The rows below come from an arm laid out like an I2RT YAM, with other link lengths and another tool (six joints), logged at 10 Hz.
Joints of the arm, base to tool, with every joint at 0 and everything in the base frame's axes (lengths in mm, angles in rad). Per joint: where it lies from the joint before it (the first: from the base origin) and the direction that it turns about. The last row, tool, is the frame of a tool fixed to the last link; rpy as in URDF.
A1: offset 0.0 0.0 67.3 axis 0 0 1
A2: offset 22.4 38.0 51.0 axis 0 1 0
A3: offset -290.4 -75.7 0.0 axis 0 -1 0
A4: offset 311.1 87.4 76.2 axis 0 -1 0
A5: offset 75.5 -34.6 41.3 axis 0 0 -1
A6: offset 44.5 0.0 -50.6 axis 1 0 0
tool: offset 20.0 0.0 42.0 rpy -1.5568 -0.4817 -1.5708
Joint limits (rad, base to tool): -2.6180..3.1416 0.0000..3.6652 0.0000..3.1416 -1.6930..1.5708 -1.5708..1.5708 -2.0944..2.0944
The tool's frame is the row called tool.
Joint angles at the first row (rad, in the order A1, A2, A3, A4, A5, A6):
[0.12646, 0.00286, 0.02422, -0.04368, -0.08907, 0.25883]
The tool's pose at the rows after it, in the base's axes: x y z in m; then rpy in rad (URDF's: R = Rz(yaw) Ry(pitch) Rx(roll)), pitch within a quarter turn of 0, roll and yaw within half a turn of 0:
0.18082, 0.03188, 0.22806, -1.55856, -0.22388, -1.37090
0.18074, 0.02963, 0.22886, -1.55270, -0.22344, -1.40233
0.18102, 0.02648, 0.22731, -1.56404, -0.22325, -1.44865
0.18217, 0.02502, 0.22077, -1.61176, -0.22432, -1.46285
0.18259, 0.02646, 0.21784, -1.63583, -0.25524, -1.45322
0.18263, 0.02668, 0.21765, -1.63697, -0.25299, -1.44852
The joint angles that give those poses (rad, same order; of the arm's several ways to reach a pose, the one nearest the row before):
[0.12382, 0.00292, 0.00820, -0.00700, -0.07569, 0.25769]
[0.12185, 0.00288, 0.00821, -0.00133, -0.04753, 0.25845]
[0.12185, 0.00291, 0.00821, -0.01236, 0.00130, 0.25845]
[0.12190, 0.00283, 0.00821, -0.05898, 0.02615, 0.25846]
[0.12187, 0.00292, 0.00821, -0.08178, 0.02421, 0.22755]
[0.12185, 0.00284, 0.00819, -0.08298, 0.01962, 0.22946]

